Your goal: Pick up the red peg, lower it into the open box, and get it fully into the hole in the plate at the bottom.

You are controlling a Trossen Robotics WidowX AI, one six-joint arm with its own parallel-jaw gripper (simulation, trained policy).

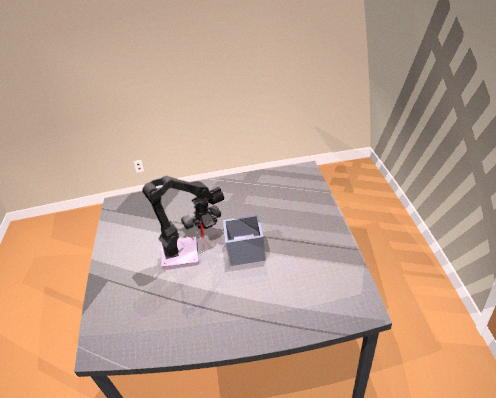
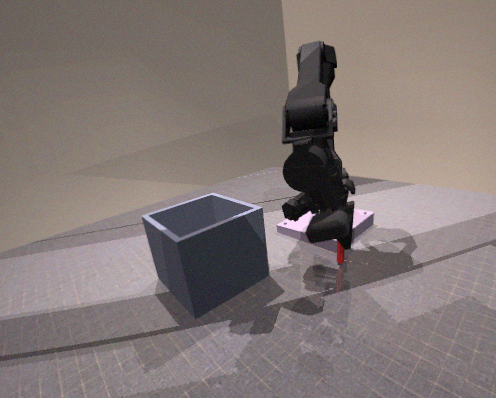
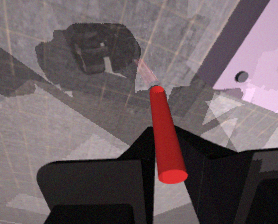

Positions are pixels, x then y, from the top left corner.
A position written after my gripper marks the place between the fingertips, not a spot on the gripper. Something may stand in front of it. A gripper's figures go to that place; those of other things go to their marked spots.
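My gripper [image 2: 348, 246], 0.51 m from the lens. Blue-grey box [image 2: 207, 250], 0.4 m from the lens.
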